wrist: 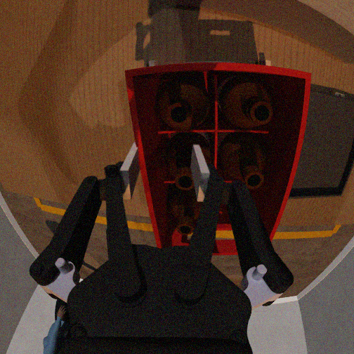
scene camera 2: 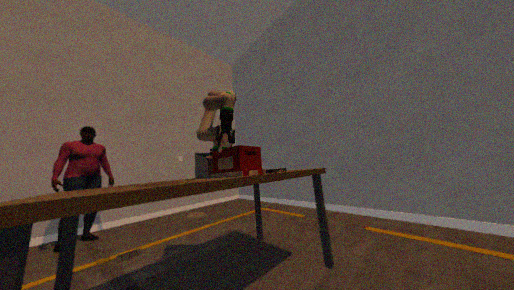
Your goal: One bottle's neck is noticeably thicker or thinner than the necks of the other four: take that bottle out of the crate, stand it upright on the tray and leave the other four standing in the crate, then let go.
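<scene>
The red crate point(scene camera 2: 250, 159) point(wrist: 296, 160) stands on the table with five brown bottles upright inside. In the wrist view their necks show at back left point(wrist: 178, 114), back right point(wrist: 261, 113), middle left point(wrist: 184, 181), middle right point(wrist: 254, 180) and front left point(wrist: 185, 229). I cannot tell clearly which neck differs in thickness. My gripper point(wrist: 165, 154) is partly open and empty, above the crate's left wall; its right finger is beside the middle-left neck in the wrist view. In scene camera 2 the crate's top hides the bottles. The dark tray point(wrist: 320, 192) point(scene camera 2: 276, 170) lies right of the crate.
The wooden table point(scene camera 2: 150, 191) point(wrist: 100, 60) carries the crate and tray. A grey block point(scene camera 2: 201, 165) stands behind the crate in scene camera 2. Red dividers point(wrist: 216, 100) separate the crate's compartments. A person in a red top point(scene camera 2: 84, 159) stands beyond the table.
</scene>
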